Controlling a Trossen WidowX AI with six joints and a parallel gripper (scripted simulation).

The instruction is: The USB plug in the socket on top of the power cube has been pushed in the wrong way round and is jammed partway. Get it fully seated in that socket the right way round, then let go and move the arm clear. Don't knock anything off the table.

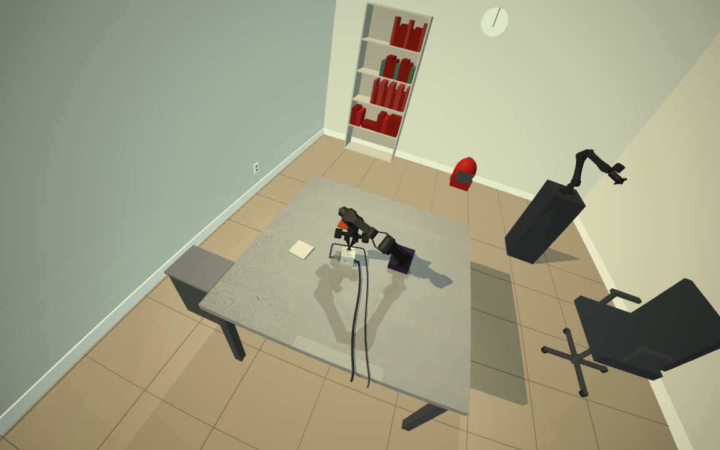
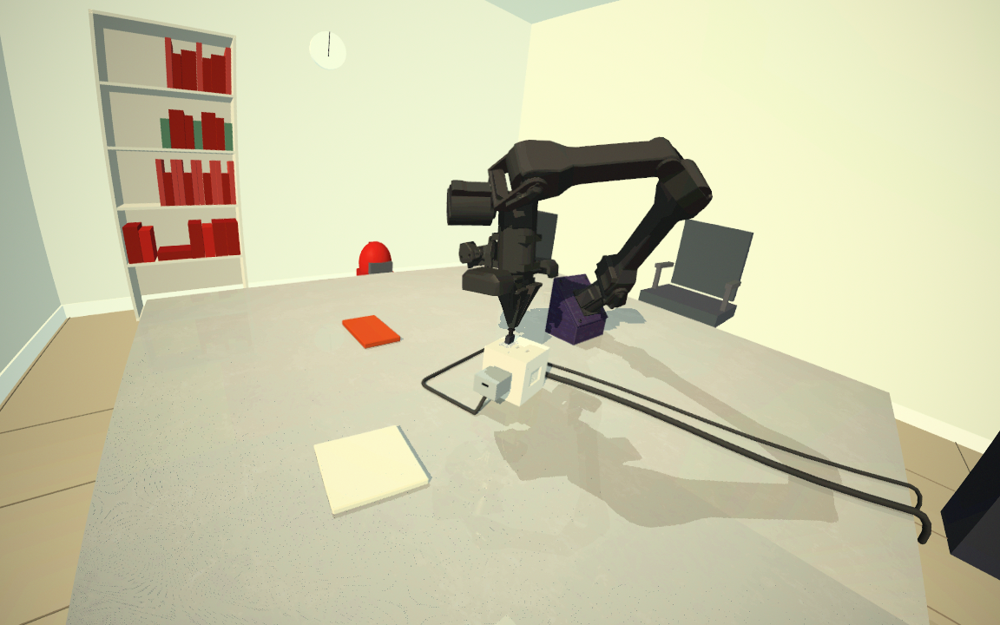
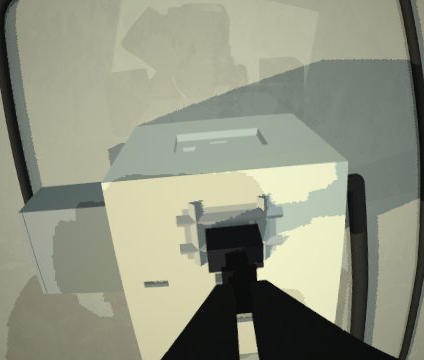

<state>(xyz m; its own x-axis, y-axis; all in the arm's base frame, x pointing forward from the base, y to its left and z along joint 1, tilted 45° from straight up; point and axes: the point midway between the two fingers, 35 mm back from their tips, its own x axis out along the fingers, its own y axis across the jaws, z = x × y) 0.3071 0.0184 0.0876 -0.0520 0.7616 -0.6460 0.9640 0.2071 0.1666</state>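
My gripper tip is now 2 cm above the dark usb plug. Round my gripper tip: socket (4 cm below); then orange pad (29 cm to the right, 12 cm ahead, 10 cm below); then cream pad (27 cm ahead, 10 cm below, 6 cm to the left).
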